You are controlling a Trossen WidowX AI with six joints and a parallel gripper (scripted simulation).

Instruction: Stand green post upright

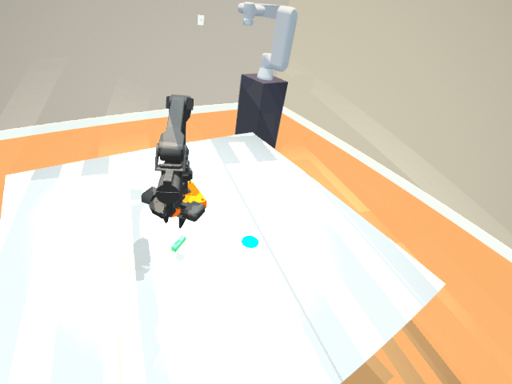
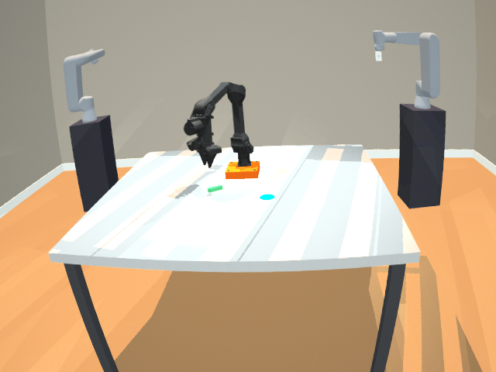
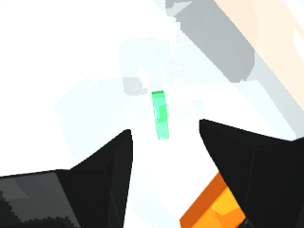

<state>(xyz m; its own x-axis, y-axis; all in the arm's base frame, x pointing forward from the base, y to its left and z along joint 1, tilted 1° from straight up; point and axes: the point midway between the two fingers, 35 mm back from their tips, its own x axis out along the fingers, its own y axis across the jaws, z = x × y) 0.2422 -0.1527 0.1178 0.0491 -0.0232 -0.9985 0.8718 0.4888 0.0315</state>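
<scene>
Right now my gripper tip is 2 cm past the green post, 2 cm to the right of it and 11 cm above it. Round my gripper tip: cyan circle 10 cm ahead, 24 cm to the left, 11 cm below.
</scene>
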